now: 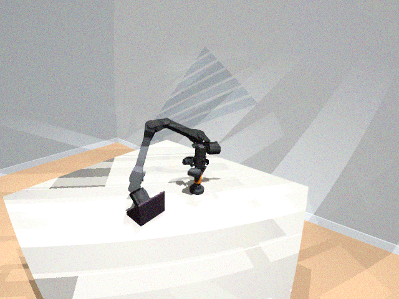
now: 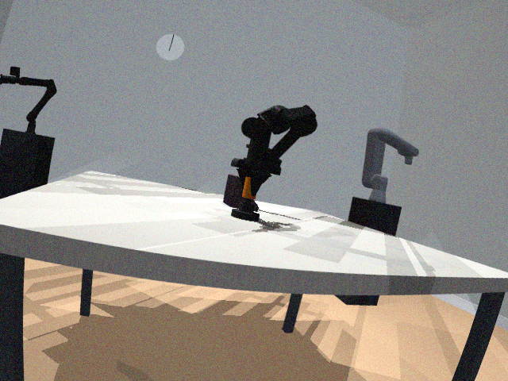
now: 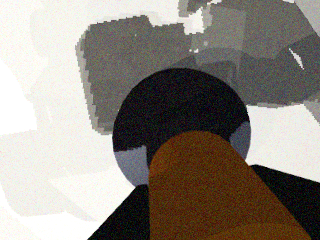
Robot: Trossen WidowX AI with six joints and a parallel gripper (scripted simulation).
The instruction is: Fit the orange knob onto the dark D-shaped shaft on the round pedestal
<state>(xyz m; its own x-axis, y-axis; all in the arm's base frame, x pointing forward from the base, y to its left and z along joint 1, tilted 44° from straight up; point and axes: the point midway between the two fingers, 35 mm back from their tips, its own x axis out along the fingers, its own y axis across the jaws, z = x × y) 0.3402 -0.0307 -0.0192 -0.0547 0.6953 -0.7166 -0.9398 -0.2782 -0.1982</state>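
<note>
My gripper tip is 20 mm below the orange knob. Also, from my gripper tip: round dark pedestal: 40 mm below.
</note>
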